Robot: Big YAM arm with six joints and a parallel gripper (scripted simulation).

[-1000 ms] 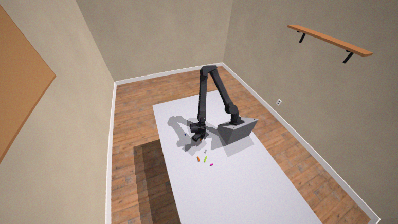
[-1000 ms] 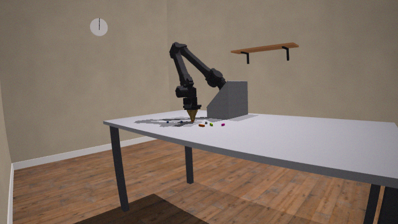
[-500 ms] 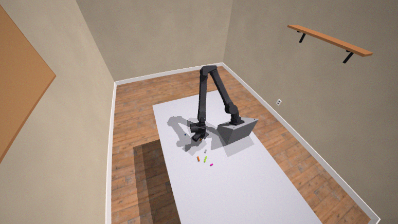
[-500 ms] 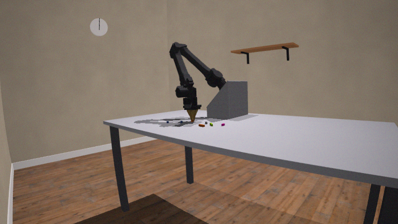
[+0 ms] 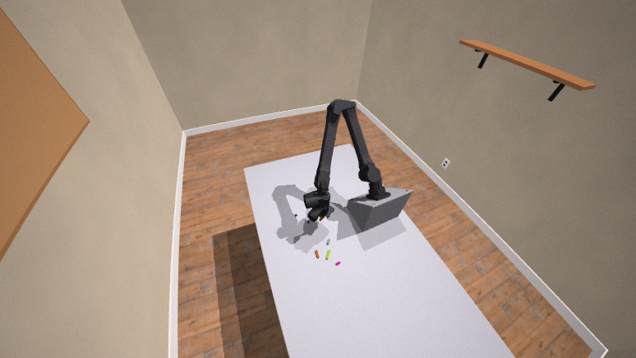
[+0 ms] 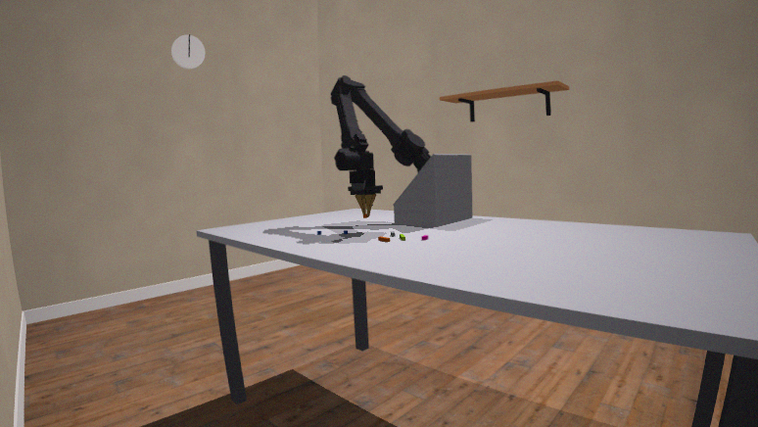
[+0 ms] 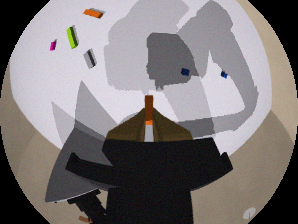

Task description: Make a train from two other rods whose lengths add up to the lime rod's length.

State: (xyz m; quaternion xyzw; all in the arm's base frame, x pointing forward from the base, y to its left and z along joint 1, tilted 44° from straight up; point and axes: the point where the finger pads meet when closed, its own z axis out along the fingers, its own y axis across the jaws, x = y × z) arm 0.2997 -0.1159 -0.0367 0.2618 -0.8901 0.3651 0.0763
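My hand is 1 cm short of the grey rod, 12 cm to the right of it and 5 cm above it. From my hand the other things lie so: magenta rod: 2 cm ahead, 25 cm to the left, 5 cm below; lime rod: 4 cm ahead, 19 cm to the left, 5 cm below.
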